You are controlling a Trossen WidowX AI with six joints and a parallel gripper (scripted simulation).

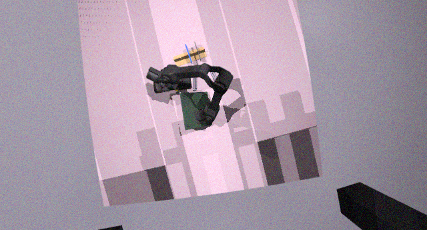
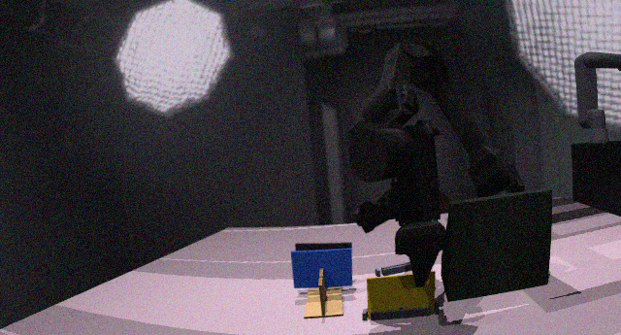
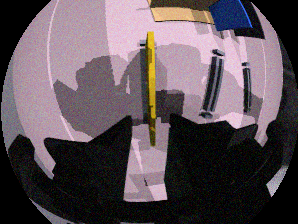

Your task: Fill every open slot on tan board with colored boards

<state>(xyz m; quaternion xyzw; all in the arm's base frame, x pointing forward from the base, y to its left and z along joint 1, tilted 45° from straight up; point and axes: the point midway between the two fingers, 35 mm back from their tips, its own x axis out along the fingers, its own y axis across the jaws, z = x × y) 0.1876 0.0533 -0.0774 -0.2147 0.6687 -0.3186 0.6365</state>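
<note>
Now: the yellow board 30 mm ahead of my gripper tip and 30 mm below it. From my gripper tip the other things lie so: tan board: 150 mm ahead, 110 mm to the right, 30 mm below; then blue board: 150 mm ahead, 110 mm to the right, 10 mm below; then black board: 150 mm ahead, 160 mm to the right, 10 mm below.
</note>
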